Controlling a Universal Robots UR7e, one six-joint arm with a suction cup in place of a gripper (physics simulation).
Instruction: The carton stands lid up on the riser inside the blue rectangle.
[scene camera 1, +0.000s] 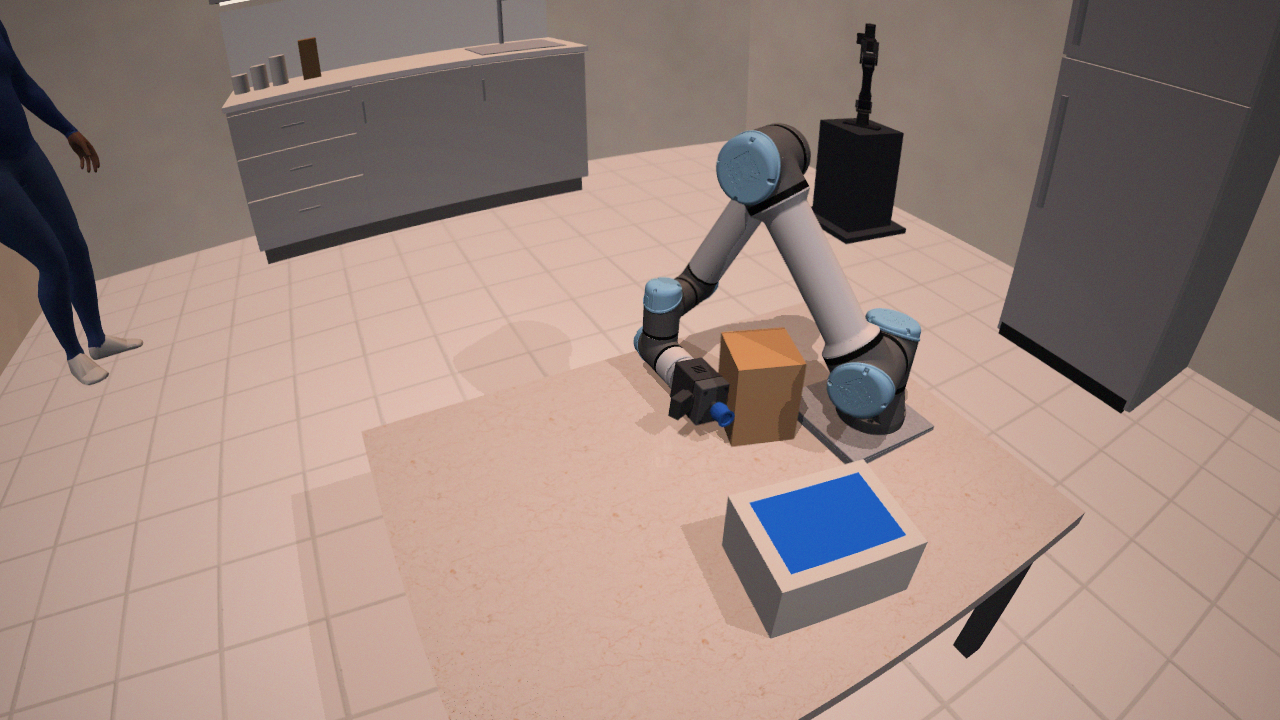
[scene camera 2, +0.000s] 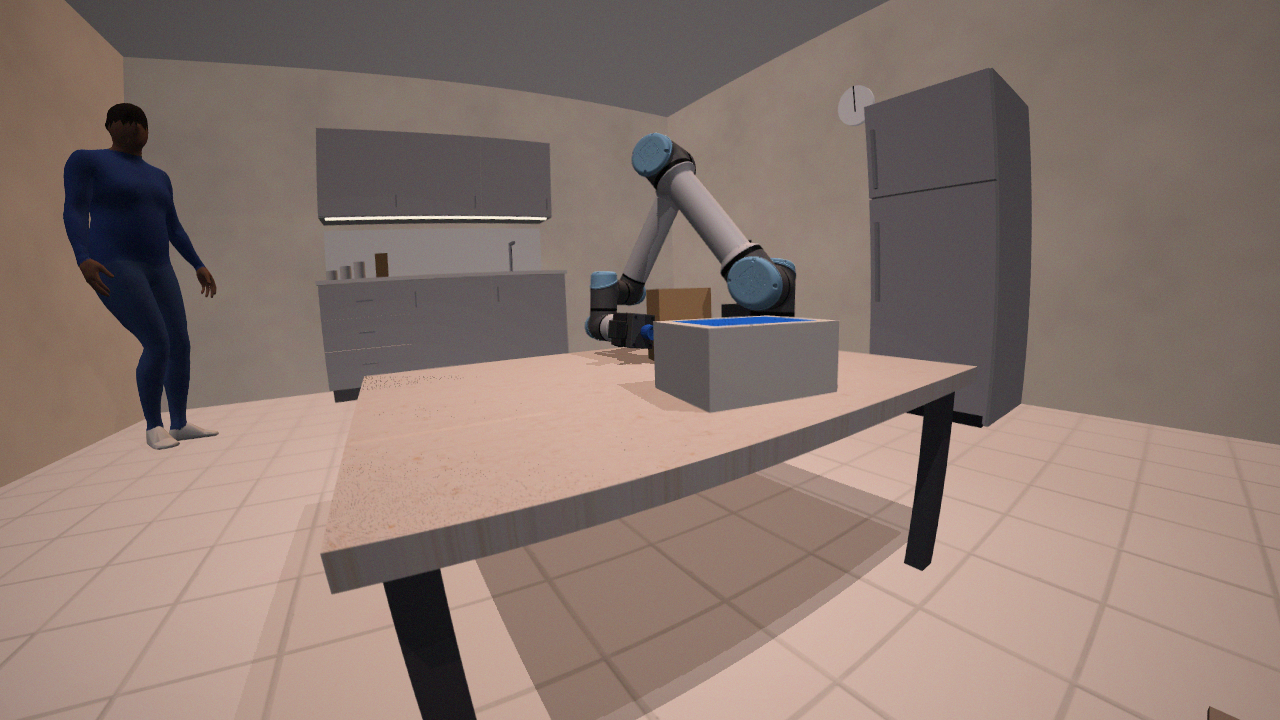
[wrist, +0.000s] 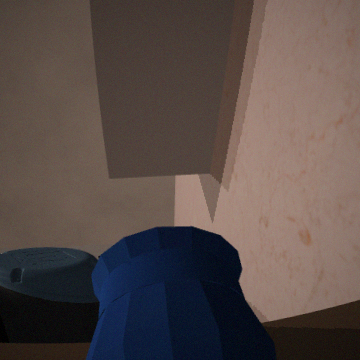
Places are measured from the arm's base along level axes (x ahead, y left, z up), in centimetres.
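Where they show: hand, tool point: (scene camera 1: 726, 419) (wrist: 166, 282).
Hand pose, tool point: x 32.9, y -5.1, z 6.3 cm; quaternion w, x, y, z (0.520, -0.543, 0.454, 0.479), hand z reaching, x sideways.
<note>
After its pixels a point has its place.
The orange-brown carton (scene camera 1: 763, 402) @[y -4.0, x 25.7, z 8.5 cm] (scene camera 2: 680, 304) @[y -4.1, x 25.9, z 12.5 cm] (wrist: 315, 337) @[y -6.3, x 30.7, z 2.0 cm] stands upright on the table close to the arm's base. Which face is its lid I cannot tell. The riser (scene camera 1: 850, 582) @[y 36.9, x 35.7, z 7.1 cm] (scene camera 2: 774, 367) @[y 36.9, x 36.1, z 3.8 cm] (wrist: 160, 90) @[y 17.4, x 30.6, z 4.4 cm], a grey block, stands nearer the front, with the blue rectangle (scene camera 1: 827, 522) @[y 27.5, x 34.2, z 10.4 cm] (scene camera 2: 742, 320) @[y 26.7, x 33.5, z 10.4 cm] on top. My blue suction cup (scene camera 1: 723, 415) (scene camera 2: 648, 334) (wrist: 167, 255) is low beside the carton's left edge. In the wrist view its lip stands clear of the carton, which shows behind and below it; no object covers the lip. Any side contact is hidden.
The arm's base plate (scene camera 1: 881, 440) @[y 8.4, x 3.9, z 0.2 cm] is right behind the carton. The table (scene camera 1: 537, 537) @[y 1.2, x 72.2, z -1.6 cm] (scene camera 2: 501, 429) @[y 26.4, x 74.8, z -1.6 cm] carries everything. A person in blue (scene camera 1: 35, 214) (scene camera 2: 125, 250) stands at the far left, away from the table. A fridge (scene camera 1: 1127, 205) (scene camera 2: 935, 268) and kitchen units (scene camera 1: 429, 143) (scene camera 2: 447, 322) stand behind.
</note>
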